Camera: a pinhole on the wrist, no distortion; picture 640 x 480 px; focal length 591.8 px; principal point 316.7 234.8 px. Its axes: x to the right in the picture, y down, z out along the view. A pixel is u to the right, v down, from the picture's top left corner.
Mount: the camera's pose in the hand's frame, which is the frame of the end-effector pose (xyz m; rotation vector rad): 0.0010 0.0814 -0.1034 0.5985 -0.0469 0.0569
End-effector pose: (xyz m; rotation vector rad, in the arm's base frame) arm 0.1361 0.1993 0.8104 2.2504 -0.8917 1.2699
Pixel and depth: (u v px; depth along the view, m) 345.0 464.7 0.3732
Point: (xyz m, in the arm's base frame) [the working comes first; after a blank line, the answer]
In the camera's frame: 0.0178 0.1450 0.3732

0.3152 0.0288 0.6644
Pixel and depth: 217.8 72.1 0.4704
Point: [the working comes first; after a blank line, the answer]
In the camera's frame: -0.0786 -0.1293 0.4704

0.4356 0.3080 0.6248
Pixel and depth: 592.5 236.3 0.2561
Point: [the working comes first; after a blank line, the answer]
In the camera's frame: 0.1194 0.0006 0.2561

0.2894 0.1319 0.8475
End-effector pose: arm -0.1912 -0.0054 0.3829 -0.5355 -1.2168 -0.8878
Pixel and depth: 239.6 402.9 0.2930
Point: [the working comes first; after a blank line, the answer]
In the camera's frame: -0.0382 0.0832 0.2930

-0.3135 0.1406 0.3858
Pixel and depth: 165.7 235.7 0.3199
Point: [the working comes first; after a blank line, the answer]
In the camera's frame: -0.0816 0.0005 0.3199

-0.3711 0.0828 0.3328
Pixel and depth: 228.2 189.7 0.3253
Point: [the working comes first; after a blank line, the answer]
In the camera's frame: -0.0486 -0.0248 0.3253

-0.3822 0.0540 0.3611
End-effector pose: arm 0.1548 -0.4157 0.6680 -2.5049 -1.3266 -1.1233
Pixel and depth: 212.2 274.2 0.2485
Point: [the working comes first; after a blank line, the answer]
In the camera's frame: -0.0439 0.0165 0.2485

0.1630 -0.3783 0.5454
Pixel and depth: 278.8 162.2 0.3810
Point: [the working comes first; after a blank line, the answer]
In the camera's frame: -0.0244 -0.0467 0.3810

0.1180 -0.2571 0.4732
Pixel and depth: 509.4 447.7 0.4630
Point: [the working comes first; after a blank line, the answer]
In the camera's frame: 0.1508 0.1666 0.4630

0.3873 -0.1557 0.4648
